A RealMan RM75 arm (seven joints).
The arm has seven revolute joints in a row. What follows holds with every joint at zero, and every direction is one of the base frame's.
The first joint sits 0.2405 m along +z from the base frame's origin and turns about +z.
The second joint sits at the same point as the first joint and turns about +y.
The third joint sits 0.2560 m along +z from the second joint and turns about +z.
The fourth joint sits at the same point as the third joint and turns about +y.
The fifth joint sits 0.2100 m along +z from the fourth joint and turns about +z.
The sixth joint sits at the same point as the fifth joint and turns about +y.
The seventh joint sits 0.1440 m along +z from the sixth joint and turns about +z.
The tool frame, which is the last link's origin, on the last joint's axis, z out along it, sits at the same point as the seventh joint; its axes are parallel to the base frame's.
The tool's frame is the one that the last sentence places.
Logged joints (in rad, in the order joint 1, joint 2, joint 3, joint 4, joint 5, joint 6, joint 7), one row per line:
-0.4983, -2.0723, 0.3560, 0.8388, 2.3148, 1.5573, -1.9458
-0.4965, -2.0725, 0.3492, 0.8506, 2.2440, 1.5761, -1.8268
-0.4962, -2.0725, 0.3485, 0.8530, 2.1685, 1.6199, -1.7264
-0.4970, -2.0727, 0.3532, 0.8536, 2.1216, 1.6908, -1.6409
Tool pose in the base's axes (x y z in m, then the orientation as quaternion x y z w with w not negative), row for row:
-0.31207, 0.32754, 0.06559, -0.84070, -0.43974, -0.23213, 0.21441
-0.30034, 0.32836, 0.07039, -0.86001, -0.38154, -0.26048, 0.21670
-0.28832, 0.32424, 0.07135, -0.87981, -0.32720, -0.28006, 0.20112
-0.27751, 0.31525, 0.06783, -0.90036, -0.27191, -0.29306, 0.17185
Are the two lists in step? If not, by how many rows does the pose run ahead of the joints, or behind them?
The pose runs 1 row ahead of the joints: the pose in row i belongs to the joints in row i + 1.
